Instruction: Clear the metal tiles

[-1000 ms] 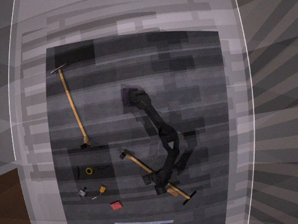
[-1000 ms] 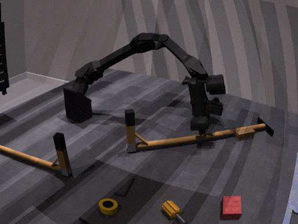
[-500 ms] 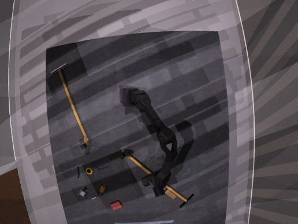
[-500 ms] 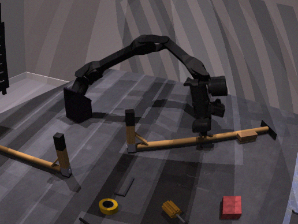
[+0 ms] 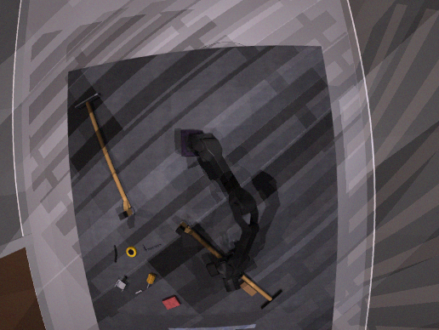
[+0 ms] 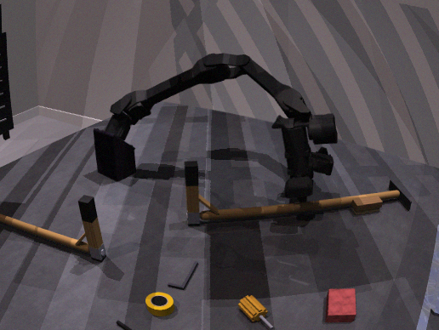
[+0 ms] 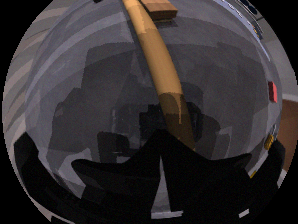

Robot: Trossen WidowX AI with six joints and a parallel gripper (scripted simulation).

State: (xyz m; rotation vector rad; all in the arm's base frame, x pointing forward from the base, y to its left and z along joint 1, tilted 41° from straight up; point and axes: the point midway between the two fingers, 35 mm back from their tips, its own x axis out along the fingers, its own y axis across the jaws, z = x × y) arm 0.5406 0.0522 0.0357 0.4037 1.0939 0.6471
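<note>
Right now the long wooden-handled scraper is 5 cm above my gripper tip and 2 cm ahead of it. From my gripper tip the other things lie so: yellow-handled tool (40 cm to the right, 6 cm ahead); wooden block (17 cm ahead, 7 cm to the left); red block (32 cm to the right, 20 cm ahead).
</note>
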